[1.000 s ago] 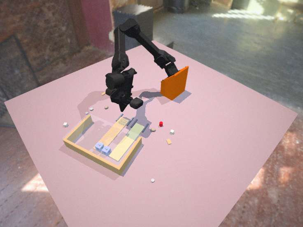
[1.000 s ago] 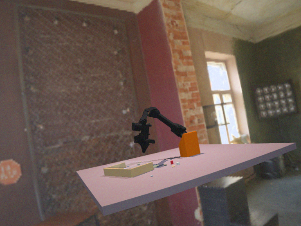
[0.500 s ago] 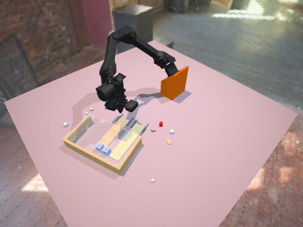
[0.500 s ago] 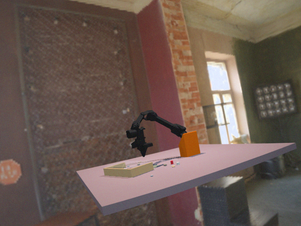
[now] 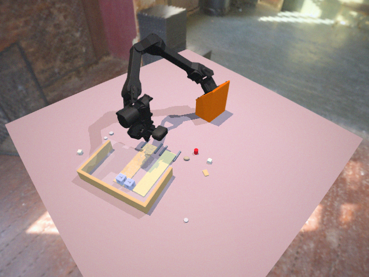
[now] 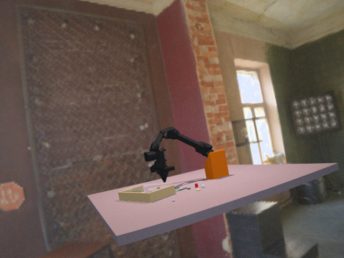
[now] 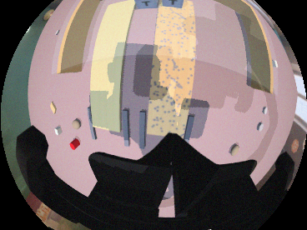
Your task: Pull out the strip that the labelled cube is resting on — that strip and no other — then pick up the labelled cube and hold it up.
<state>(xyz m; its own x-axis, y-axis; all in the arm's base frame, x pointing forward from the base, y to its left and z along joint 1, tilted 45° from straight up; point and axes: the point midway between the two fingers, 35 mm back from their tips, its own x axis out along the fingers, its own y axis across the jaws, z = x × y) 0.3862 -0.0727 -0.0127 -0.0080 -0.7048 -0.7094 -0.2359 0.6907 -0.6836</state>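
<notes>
Now: the speckled strip 90 mm ahead of my gripper tip, 50 mm below it and 20 mm to the left of it. Round my gripper tip: tan chip 270 mm to the left, 80 mm behind, 50 mm below; then red cylinder 170 mm to the left, 130 mm behind, 40 mm below.
</notes>
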